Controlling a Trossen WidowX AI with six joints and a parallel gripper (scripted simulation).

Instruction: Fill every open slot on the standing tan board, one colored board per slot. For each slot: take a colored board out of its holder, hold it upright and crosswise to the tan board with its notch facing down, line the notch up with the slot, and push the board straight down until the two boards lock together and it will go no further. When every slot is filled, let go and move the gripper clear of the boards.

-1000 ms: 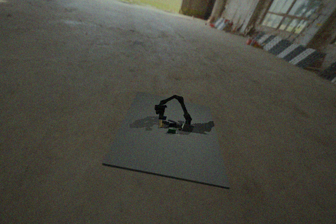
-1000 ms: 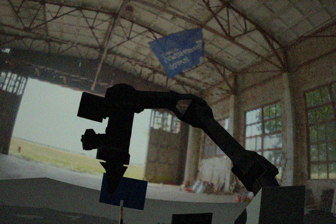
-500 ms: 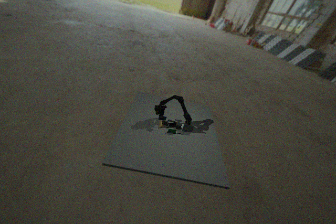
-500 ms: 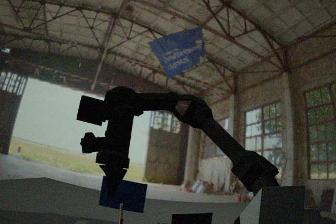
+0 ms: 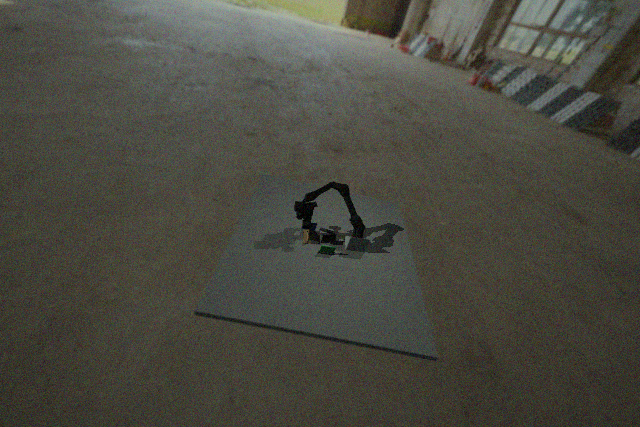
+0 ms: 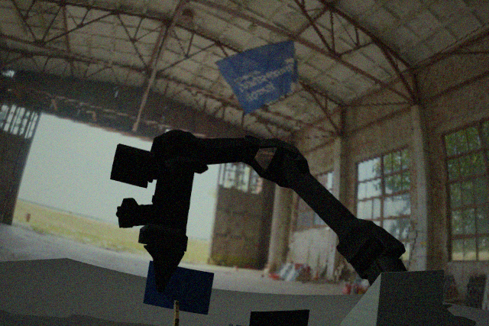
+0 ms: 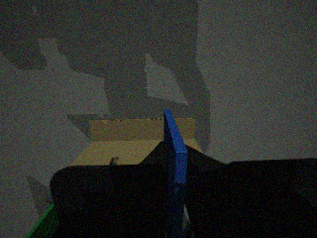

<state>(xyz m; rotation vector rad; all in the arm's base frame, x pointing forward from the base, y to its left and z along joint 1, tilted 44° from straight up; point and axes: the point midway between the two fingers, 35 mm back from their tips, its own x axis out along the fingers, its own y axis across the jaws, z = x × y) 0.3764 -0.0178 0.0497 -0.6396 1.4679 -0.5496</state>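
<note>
Right now the tan board is 3 cm behind my gripper tip, 2 cm to the left of it and 5 cm below it. The rest, counted from my gripper tip: green board (17 cm behind, 15 cm to the left, 5 cm below); dark flat piece (18 cm behind, 4 cm to the left, 5 cm below); blue board (3 cm behind).
</note>
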